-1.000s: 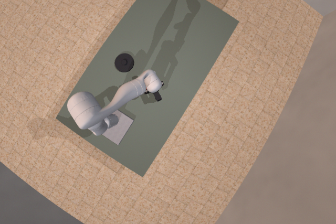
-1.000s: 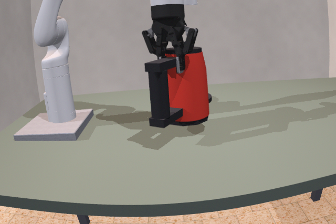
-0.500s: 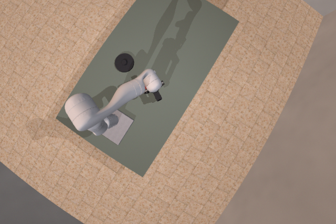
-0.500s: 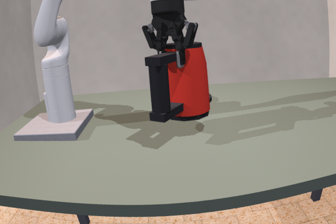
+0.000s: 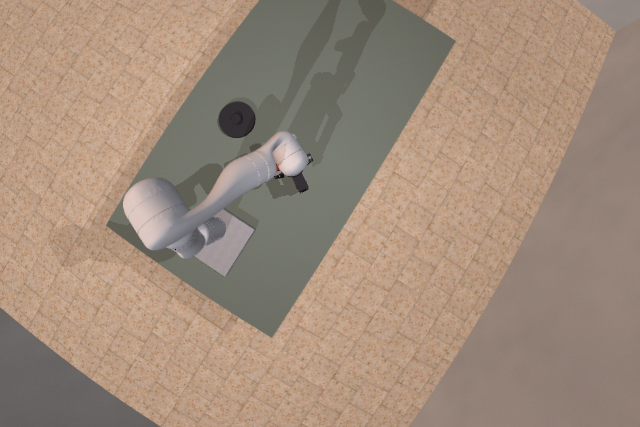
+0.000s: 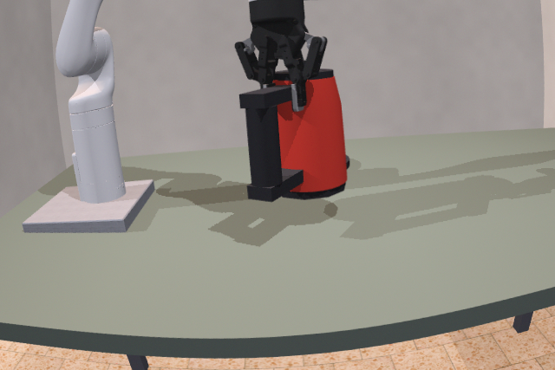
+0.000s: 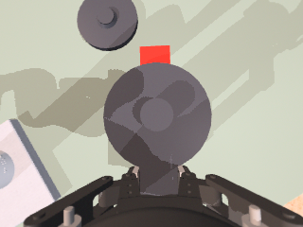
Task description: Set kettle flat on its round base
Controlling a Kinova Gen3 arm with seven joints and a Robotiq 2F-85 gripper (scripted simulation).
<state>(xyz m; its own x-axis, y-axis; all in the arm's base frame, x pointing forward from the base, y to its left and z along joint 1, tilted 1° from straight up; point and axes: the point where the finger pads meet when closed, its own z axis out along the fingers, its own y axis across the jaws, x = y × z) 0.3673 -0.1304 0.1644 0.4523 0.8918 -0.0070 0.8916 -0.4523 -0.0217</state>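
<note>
My gripper is now 5 cm above the red kettle, 2 cm to the right of it and 1 cm short of it. Round my hand: black round base 33 cm to the left, 18 cm below, 4 cm ahead.
</note>
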